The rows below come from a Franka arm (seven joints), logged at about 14 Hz.
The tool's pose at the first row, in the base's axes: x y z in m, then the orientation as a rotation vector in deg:
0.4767 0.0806 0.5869 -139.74 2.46 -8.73
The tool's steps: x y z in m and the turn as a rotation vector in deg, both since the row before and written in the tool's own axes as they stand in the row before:
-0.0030 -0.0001 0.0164 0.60 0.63 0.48
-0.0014 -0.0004 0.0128 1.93 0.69 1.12
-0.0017 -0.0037 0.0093 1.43 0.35 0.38
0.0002 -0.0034 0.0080 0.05 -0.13 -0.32
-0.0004 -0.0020 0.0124 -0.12 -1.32 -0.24
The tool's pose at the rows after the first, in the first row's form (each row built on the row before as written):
0.4757 0.0914 0.5742 -139.07 3.27 -9.27
0.4760 0.1001 0.5647 -137.02 4.75 -9.58
0.4757 0.1092 0.5603 -135.54 5.22 -9.82
0.4772 0.1171 0.5570 -135.52 4.77 -9.82
0.4787 0.1271 0.5496 -135.74 3.86 -8.37

